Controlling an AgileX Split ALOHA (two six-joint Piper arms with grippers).
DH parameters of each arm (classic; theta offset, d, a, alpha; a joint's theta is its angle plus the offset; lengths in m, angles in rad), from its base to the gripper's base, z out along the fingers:
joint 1: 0 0.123 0 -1.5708
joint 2: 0.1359 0 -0.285 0
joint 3: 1.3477 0 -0.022 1.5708
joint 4: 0 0.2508 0 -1.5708
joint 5: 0 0 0.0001 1.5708
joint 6: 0 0.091 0 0
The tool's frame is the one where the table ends.
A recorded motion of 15 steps. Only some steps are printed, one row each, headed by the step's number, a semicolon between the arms.
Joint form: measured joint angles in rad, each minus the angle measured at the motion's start. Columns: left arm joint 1, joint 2, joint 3, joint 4, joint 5, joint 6; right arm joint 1, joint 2, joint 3, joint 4, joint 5, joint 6.
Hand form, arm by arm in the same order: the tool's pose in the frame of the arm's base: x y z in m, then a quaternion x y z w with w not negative. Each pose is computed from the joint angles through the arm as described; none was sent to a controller.
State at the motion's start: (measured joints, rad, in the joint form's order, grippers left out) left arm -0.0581 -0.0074 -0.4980 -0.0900 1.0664 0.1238; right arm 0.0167 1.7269 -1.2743 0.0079 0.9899 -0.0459
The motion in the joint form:
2: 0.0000 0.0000 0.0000 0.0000 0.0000 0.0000; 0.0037 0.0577 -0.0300 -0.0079 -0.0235 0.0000
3: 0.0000 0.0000 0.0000 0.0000 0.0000 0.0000; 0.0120 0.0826 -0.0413 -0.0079 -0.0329 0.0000
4: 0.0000 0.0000 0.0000 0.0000 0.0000 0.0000; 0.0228 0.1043 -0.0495 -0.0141 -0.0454 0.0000
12: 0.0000 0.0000 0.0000 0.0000 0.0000 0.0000; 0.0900 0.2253 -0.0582 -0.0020 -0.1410 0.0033
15: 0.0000 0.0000 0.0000 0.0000 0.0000 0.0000; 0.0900 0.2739 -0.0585 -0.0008 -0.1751 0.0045
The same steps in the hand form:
2: -0.0066 -0.0068 0.2765 0.07940 0.84874 -0.02781 0.52207; 0.3567 0.0073 0.2260 -0.03296 0.99388 -0.00135 0.10544
3: -0.0066 -0.0068 0.2765 0.07940 0.84874 -0.02781 0.52207; 0.3618 0.0104 0.2202 -0.03709 0.99395 -0.00089 0.10336
4: -0.0066 -0.0068 0.2765 0.07940 0.84874 -0.02781 0.52207; 0.3662 0.0140 0.2146 -0.04401 0.99372 -0.00302 0.10285
12: -0.0066 -0.0068 0.2765 0.07940 0.84874 -0.02781 0.52207; 0.3830 0.0414 0.1729 -0.07252 0.99287 0.00541 0.09443
15: -0.0066 -0.0068 0.2765 0.07940 0.84874 -0.02781 0.52207; 0.3881 0.0420 0.1547 -0.07150 0.99359 0.00564 0.08735

